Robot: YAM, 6 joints.
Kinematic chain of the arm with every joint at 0, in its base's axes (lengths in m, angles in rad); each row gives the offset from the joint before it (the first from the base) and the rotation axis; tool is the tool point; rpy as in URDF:
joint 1: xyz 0 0 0.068 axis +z
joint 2: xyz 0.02 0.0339 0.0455 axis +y
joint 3: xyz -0.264 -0.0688 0 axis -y
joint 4: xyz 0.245 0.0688 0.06 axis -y
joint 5: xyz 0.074 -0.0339 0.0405 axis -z
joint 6: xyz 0.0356 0 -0.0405 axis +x
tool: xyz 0 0 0 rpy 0 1.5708 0
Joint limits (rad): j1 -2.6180..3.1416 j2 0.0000..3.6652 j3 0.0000..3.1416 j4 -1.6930..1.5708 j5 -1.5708..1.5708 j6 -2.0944..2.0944
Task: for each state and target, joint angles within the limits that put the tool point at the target. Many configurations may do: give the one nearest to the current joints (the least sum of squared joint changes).
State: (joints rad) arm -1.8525 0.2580 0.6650 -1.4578 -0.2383 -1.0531
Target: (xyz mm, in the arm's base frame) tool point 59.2 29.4 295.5
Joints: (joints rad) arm -2.4003 0.0107 0.9680 -1.5192 -0.5395 -1.0531
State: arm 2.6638 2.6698 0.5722 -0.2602 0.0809 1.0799
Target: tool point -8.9 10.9 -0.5
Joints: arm 2.6454 2.5918 0.2457 -0.4695 0.1508 1.0799
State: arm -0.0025 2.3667 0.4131 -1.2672 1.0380 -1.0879
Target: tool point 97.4 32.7 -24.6
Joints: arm 0.5911 2.6988 0.6369 -1.0088 0.8666 -1.0879
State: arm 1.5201 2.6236 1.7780 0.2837 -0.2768 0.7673
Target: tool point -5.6 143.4 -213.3
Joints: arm 1.5420 3.1287 0.9746 0.0401 -0.2768 0.7673
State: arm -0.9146 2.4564 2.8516 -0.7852 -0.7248 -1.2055
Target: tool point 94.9 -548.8 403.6
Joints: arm -1.4310 2.5891 2.9556 -0.2926 -0.5140 -1.2055
